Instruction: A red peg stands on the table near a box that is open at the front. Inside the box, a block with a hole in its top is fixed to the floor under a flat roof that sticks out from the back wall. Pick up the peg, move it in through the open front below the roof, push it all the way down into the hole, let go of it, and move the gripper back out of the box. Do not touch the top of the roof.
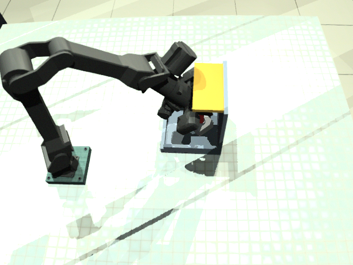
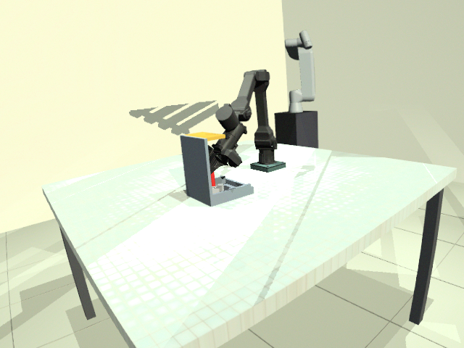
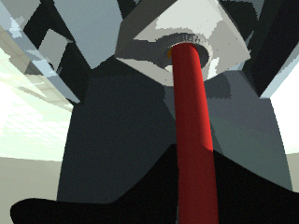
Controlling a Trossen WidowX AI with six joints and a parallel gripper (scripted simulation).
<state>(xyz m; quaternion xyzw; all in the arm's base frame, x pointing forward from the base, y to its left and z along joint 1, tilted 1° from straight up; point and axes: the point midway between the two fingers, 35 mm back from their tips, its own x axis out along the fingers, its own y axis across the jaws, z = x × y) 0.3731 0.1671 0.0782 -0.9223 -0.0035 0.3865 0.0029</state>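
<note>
The back wall lies 30 mm ahead of my gripper tip, 10 mm to the right of it and 30 mm above it. Also, from my gripper tip: roof (10 mm behind, 10 mm to the right, 130 mm above); red peg (30 mm behind, 10 mm below).
</note>
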